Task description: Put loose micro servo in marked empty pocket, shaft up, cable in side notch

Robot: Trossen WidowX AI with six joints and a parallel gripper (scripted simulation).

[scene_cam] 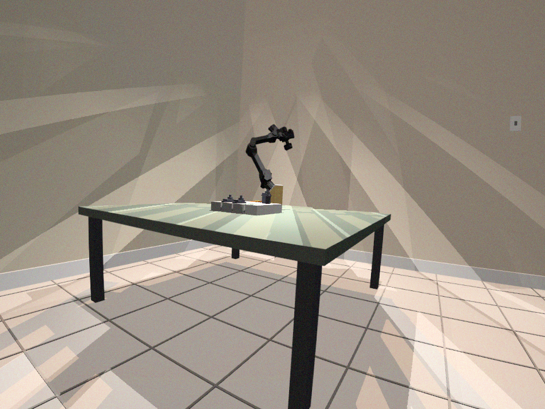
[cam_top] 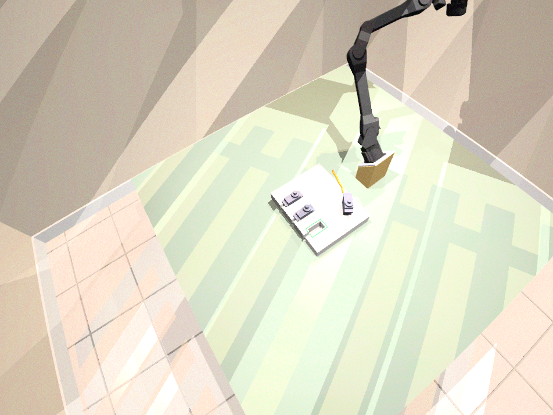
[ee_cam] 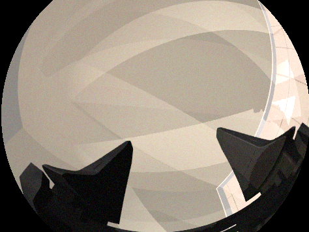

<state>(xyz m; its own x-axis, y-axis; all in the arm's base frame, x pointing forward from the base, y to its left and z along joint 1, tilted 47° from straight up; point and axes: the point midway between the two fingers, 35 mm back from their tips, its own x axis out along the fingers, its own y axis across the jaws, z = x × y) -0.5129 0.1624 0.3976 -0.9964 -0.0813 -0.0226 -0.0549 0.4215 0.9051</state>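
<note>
The white deck lies 75 cm ahead of my gripper tip, 18 cm to the left of it and 51 cm below it.
</note>
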